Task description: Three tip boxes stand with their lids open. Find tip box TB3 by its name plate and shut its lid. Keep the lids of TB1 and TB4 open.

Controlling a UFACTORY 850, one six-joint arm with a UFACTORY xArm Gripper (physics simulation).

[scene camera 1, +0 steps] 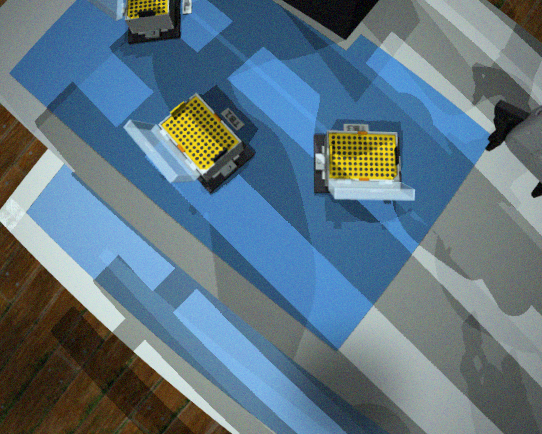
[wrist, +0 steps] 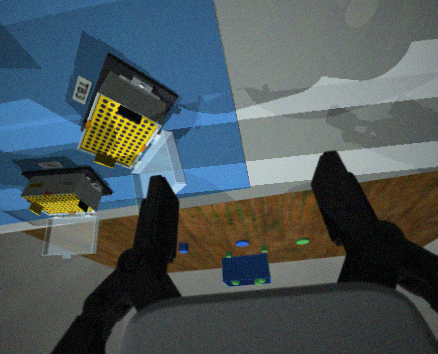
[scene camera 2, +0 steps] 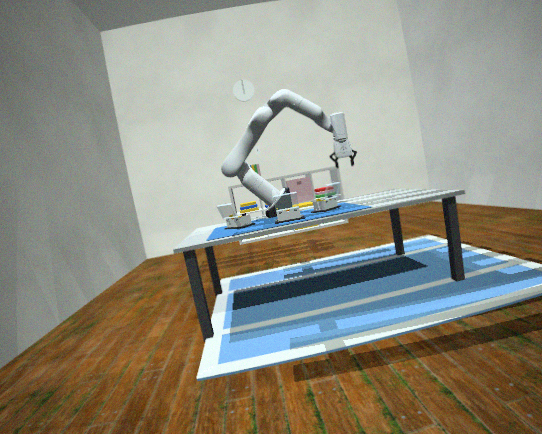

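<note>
TB3 holds a yellow tip rack; its clear lid stands open. Its name plate reads TB3 in the wrist view. TB1 stands at the middle, lid open. The third box, TB4 by exclusion, is cut off in scene camera 1; its lid is open. My gripper is open and empty, high above the table and off to the side of TB3.
The boxes stand on a blue mat on the grey table. A low shelf unit with coloured items stands behind the table. A dark blue block and small blue and green items show beyond the table edge in the wrist view.
</note>
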